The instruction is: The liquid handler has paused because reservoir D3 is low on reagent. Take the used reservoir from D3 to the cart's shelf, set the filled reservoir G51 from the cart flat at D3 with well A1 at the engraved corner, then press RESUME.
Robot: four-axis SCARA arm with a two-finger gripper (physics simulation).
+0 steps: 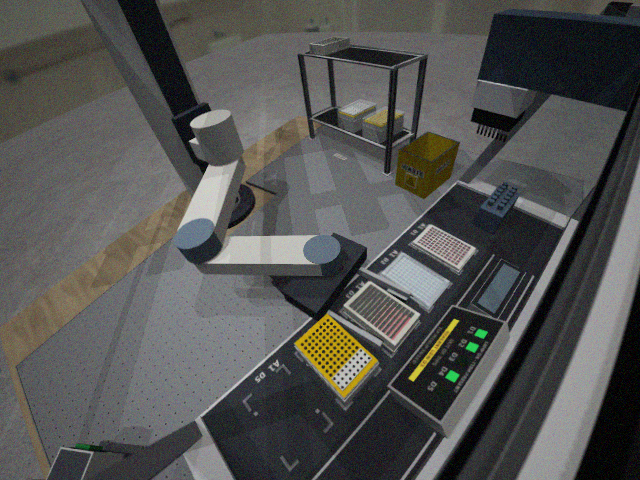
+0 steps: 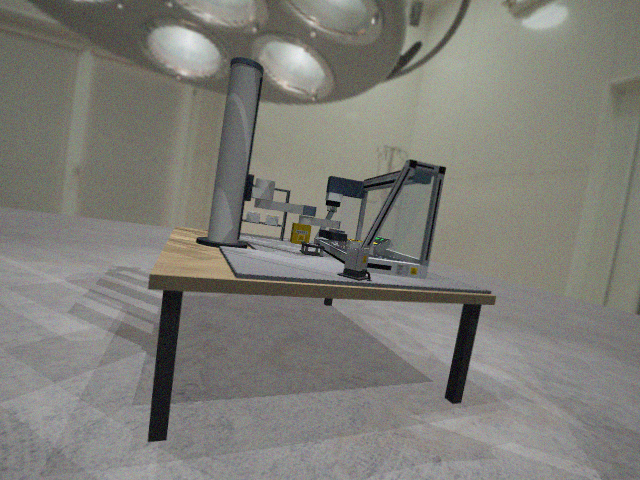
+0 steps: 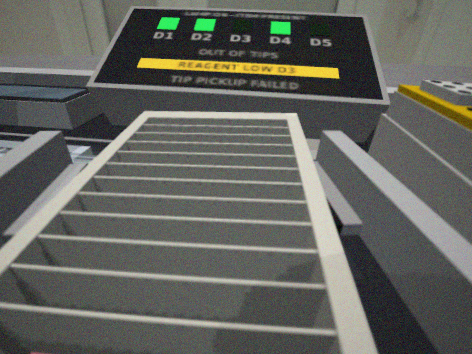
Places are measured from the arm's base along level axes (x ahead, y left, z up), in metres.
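Where they show: gripper, fingertip midpoint: [image 1: 396, 319] [image 3: 198, 150]; arm's base at its link origin: [image 2: 222, 244].
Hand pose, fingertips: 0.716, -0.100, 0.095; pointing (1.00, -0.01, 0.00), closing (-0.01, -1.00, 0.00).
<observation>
Things, the pixels of their top centre, and the offset from my fingertips, as dx, dy, dz. "pt": a spot on its surface instead.
- used reservoir at its top centre: [image 3: 195, 164] [image 1: 381, 309] -0.033, -0.001, +0.011
- console at a spot on its surface: [image 3: 240, 55] [image 1: 441, 352] pt +0.091, -0.028, +0.031
- pale box at its top centre: [image 1: 329, 40] -0.599, +0.689, +0.299
- cart's at its top centre: [image 1: 355, 51] -0.472, +0.658, +0.274
- yellow-topped tip rack at its top centre: [image 1: 334, 350] [image 2: 360, 240] -0.059, -0.122, +0.034
- clear plate at its top centre: [image 1: 414, 276] -0.011, +0.120, -0.017
- yellow waste bin at its top centre: [image 1: 429, 145] [image 2: 301, 224] -0.148, +0.551, +0.053
- pipetting head at its top centre: [image 1: 510, 79] [image 2: 334, 193] +0.016, +0.444, +0.297
The used reservoir [image 1: 385, 315] [image 3: 307, 185], pale with many narrow troughs, is at D3, pink liquid showing in part of it. My gripper [image 1: 373, 305] [image 3: 198, 150] is low over it, with one finger along each long side. It is open; the pad faces are hidden by the rim, so I cannot tell whether they touch. On the console [image 1: 449, 366] [image 3: 240, 55], lamps D1, D2 and D4 are green, D3 is dark, and the REAGENT LOW D3 bar is yellow. A pale box [image 1: 329, 46] stands on the cart's [image 1: 392, 118] top, its label unreadable. A RESUME button cannot be made out.
The yellow-topped tip rack [image 1: 336, 356] [image 3: 440, 105] at D4 stands close beside one finger. A clear plate [image 1: 416, 279] is on the other side at D2. The yellow waste bin [image 1: 426, 165] stands near the cart. The pipetting head [image 1: 501, 100] hangs above the deck's far end.
</observation>
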